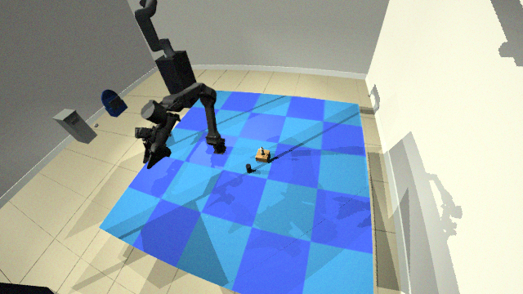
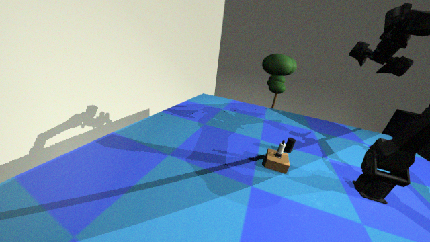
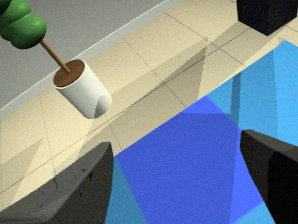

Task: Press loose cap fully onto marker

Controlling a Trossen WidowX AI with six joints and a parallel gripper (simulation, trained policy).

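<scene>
My gripper tip is now 26 cm short of the black cap, 28 cm to the right of it and 31 cm above it. Round my gripper tip: holder block: 31 cm ahead, 39 cm to the left, 32 cm below.
</scene>
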